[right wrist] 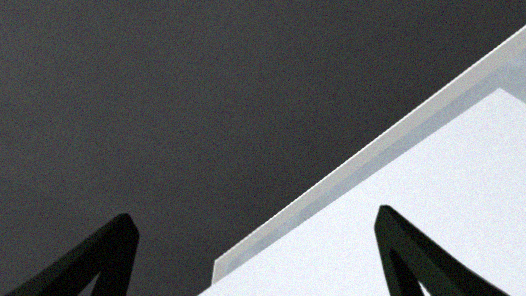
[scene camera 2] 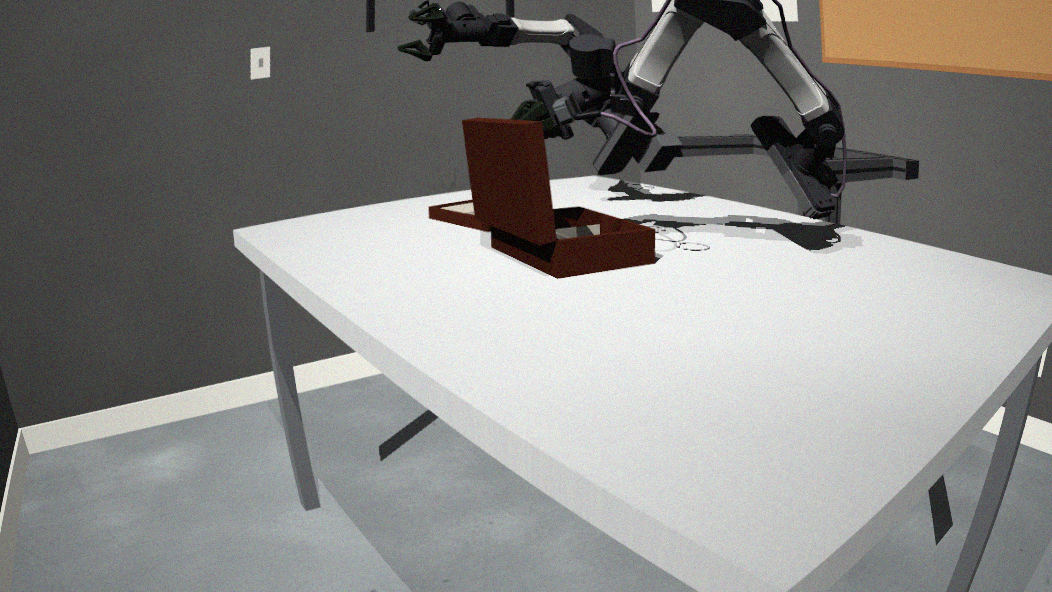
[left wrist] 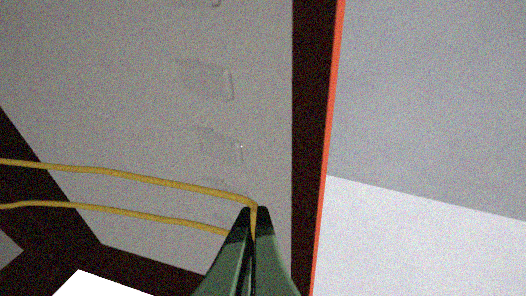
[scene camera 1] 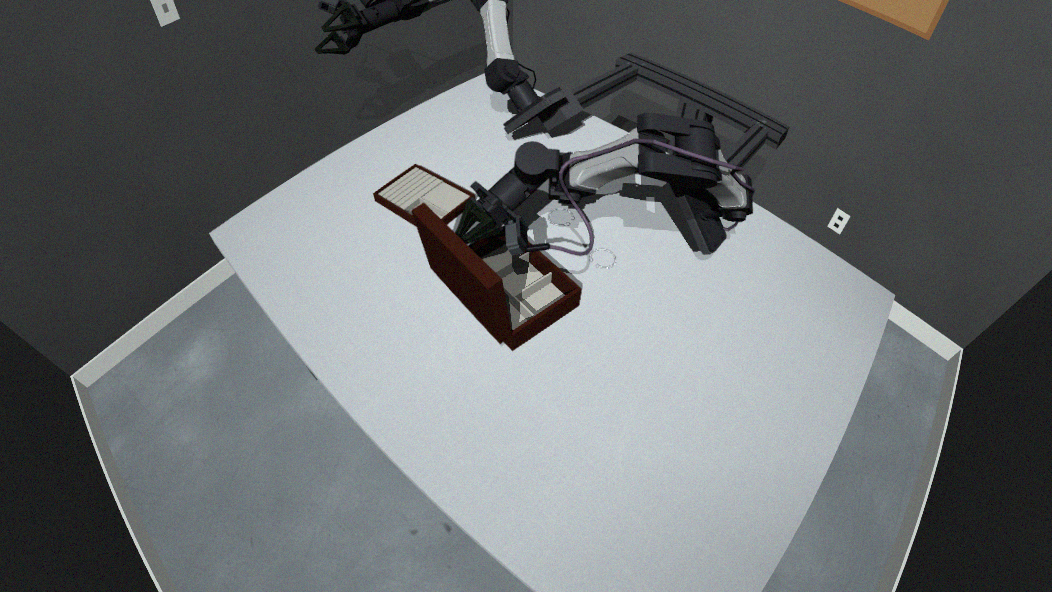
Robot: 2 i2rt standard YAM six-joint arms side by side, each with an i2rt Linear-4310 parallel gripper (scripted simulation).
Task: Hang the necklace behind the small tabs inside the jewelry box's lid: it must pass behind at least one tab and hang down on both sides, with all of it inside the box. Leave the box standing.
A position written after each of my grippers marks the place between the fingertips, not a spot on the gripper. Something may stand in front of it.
Note:
I see my left gripper (scene camera 1: 454,244), my right gripper (scene camera 2: 403,33) and a dark red jewelry box (scene camera 2: 507,162).
My left gripper shows as well in scene camera 2 (scene camera 2: 500,134) and in the left wrist view (left wrist: 255,216). My right gripper also shows in the right wrist view (right wrist: 253,219). The right wrist view does not show the dark red jewelry box: it is out of frame.

